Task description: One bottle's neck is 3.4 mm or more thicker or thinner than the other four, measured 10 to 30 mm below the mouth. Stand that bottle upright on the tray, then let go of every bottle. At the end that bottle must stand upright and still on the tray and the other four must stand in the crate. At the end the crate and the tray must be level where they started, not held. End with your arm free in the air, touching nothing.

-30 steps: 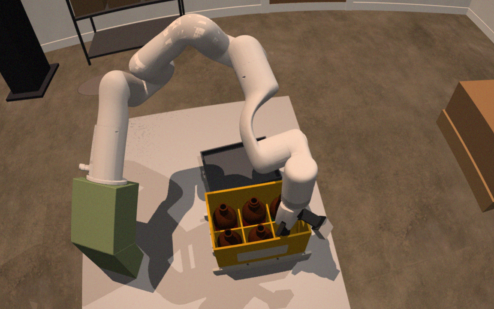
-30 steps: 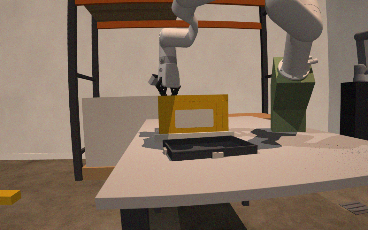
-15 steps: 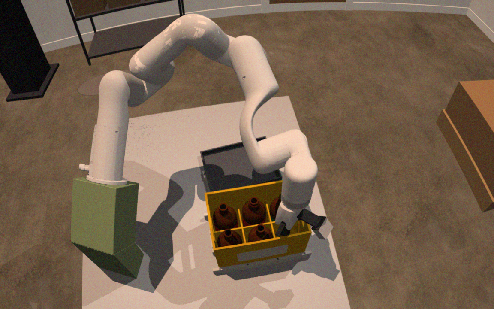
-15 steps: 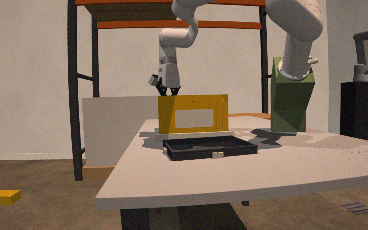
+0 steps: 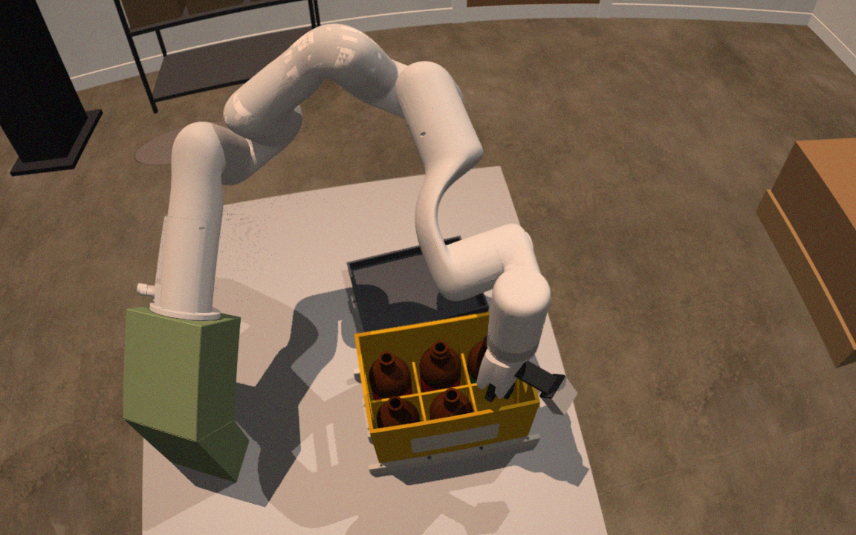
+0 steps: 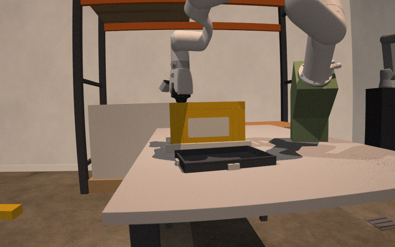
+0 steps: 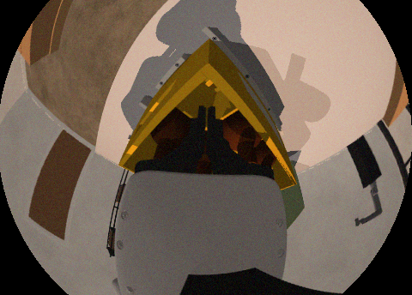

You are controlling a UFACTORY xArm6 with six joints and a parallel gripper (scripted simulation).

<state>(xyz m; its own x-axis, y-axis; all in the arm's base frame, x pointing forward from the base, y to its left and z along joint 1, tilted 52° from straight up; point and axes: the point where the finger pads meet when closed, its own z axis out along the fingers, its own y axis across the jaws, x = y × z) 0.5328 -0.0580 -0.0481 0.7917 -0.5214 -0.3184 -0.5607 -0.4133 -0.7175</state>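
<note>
The yellow crate lies 9 cm behind my hand, 3 cm to the left of it and 7 cm below it. Round my hand: glass bottle (10 cm behind, 8 cm to the left, 7 cm below); dark tray (15 cm behind, 30 cm to the left, 15 cm below).
</note>
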